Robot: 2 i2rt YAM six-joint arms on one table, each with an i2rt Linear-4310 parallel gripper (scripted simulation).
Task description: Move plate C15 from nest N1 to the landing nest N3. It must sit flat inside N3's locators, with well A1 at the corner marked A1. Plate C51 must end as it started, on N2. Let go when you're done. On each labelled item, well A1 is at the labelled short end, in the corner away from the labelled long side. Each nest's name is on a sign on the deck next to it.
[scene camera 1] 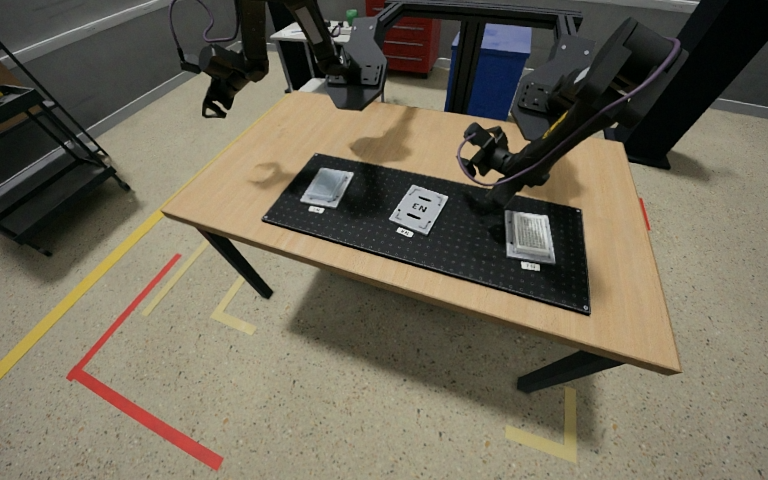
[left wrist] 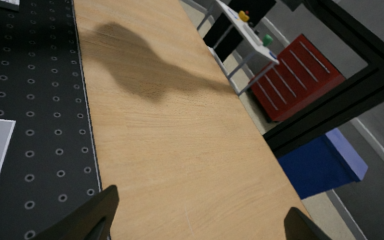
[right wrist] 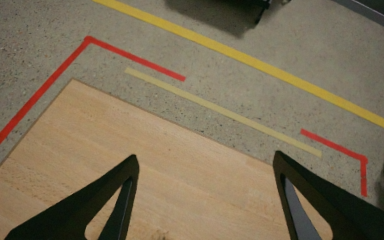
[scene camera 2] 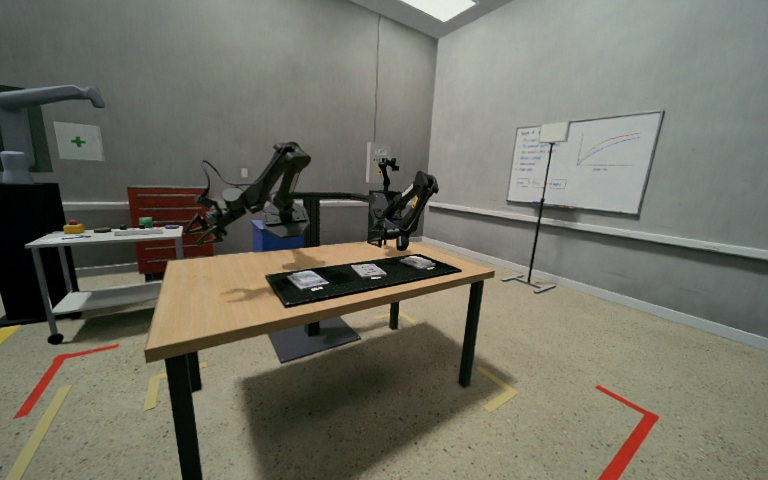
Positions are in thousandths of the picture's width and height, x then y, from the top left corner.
Scene:
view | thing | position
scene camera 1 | my right gripper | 270, 220
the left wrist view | my left gripper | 525, 848
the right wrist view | my right gripper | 533, 665
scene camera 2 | my right gripper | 248, 497

